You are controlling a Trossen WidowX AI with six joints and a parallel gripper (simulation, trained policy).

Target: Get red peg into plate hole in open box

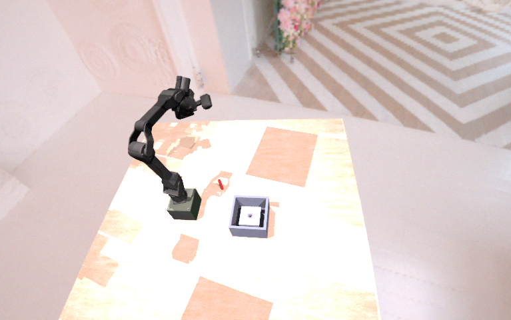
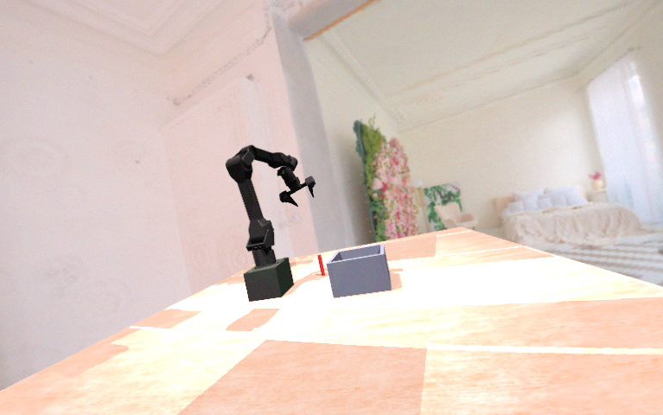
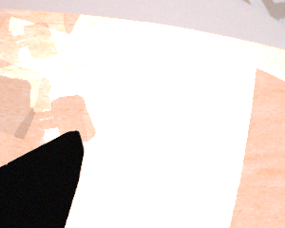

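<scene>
The red peg lies 270 mm to the right of my gripper tip, 270 mm below it and 30 mm ahead of it. From my gripper tip the other things lie so: grey box (470 mm to the right, 290 mm below, 160 mm ahead).
</scene>
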